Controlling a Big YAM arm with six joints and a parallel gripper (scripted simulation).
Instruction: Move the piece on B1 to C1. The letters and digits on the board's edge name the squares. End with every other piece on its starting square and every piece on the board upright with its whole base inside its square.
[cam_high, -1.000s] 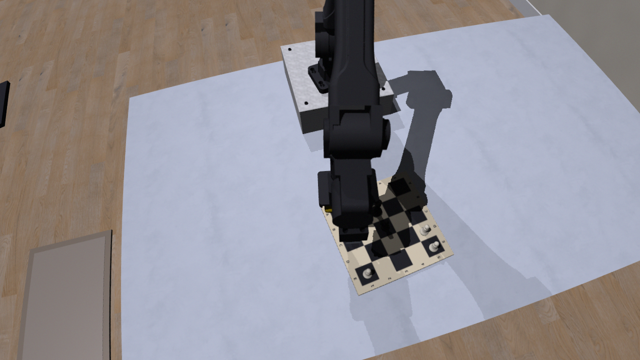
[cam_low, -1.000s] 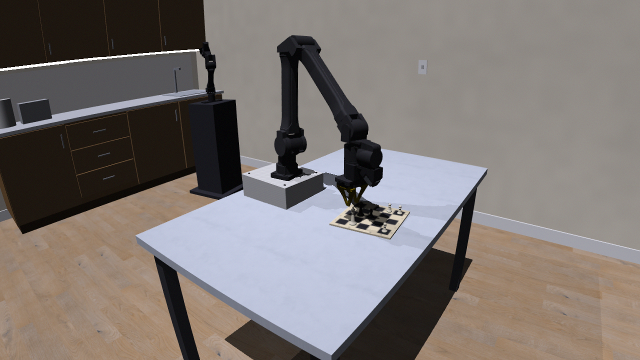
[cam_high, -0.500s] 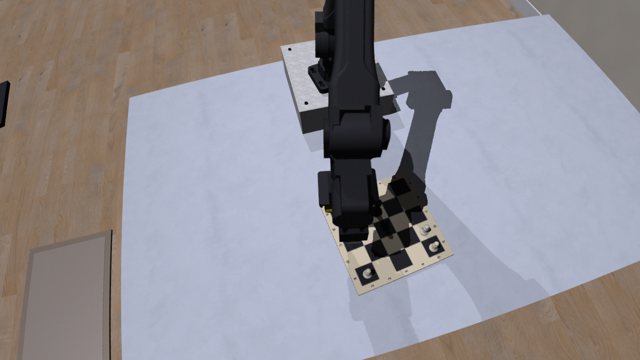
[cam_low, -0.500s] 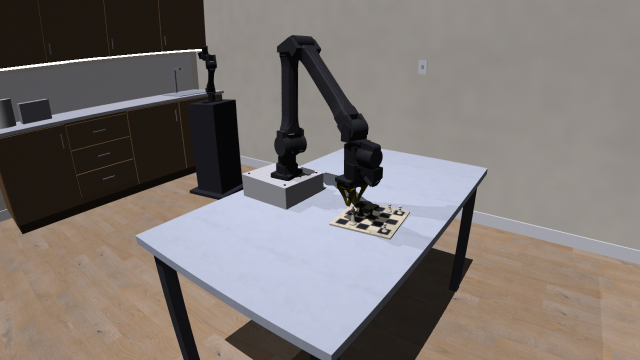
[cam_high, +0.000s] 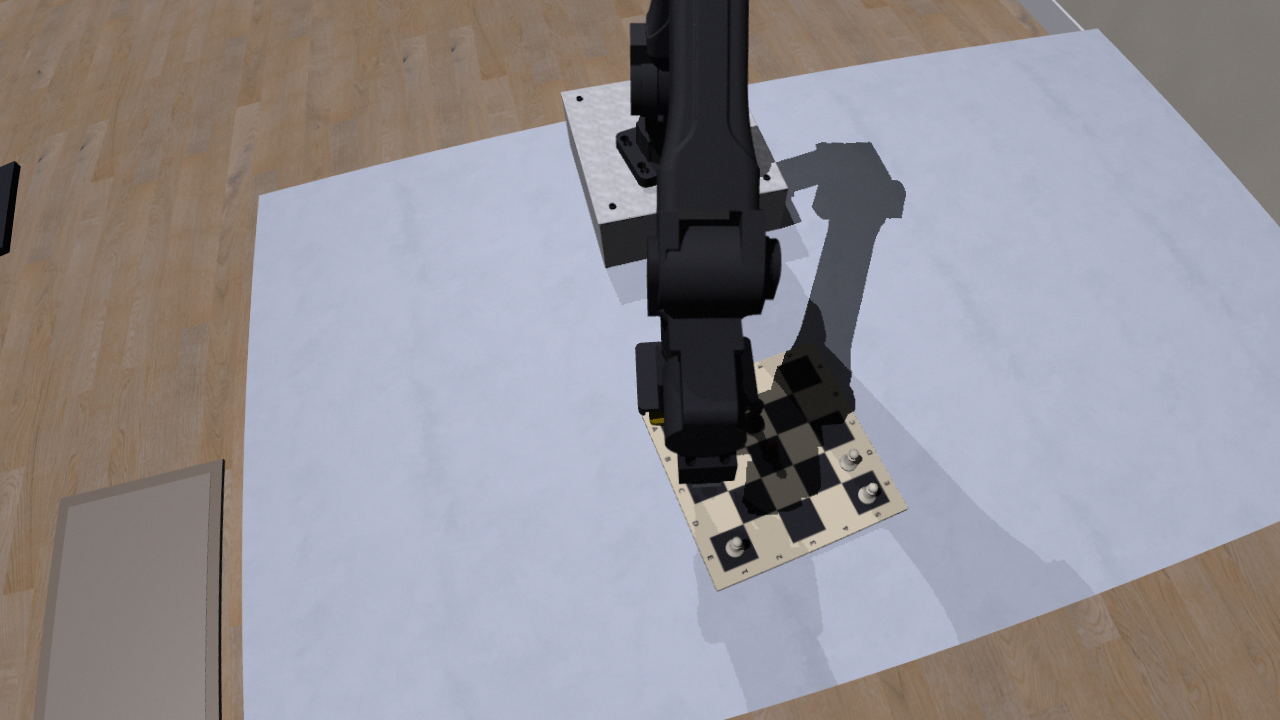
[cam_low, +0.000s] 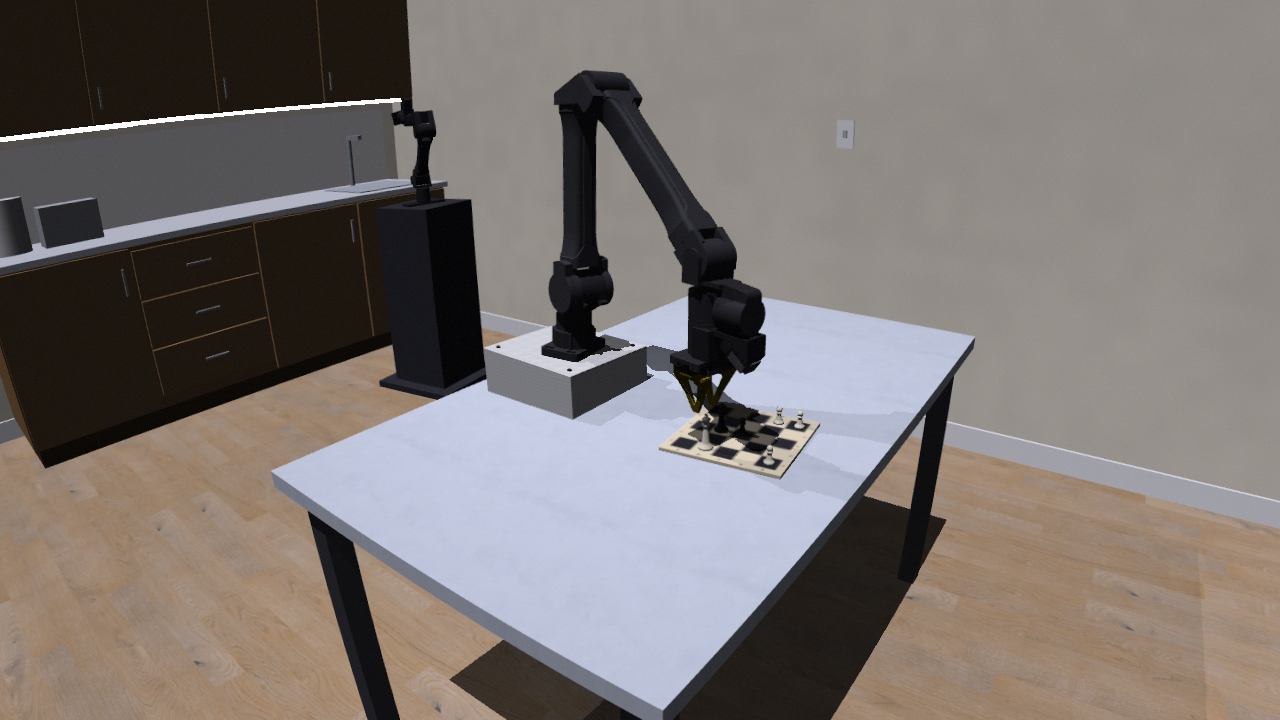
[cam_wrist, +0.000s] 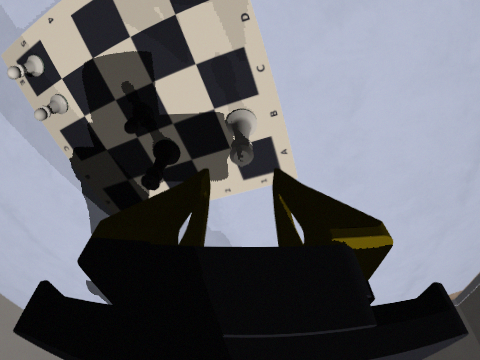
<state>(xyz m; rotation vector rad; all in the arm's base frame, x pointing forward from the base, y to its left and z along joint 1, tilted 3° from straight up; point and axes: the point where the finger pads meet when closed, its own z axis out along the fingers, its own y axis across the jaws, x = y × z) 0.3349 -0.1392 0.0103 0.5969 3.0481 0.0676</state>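
The tall white piece lies 50 mm below my hand. Round my hand: black piece (10 mm ahead, 70 mm to the left, 50 mm below); chessboard (50 mm ahead, 70 mm to the left, 80 mm below).
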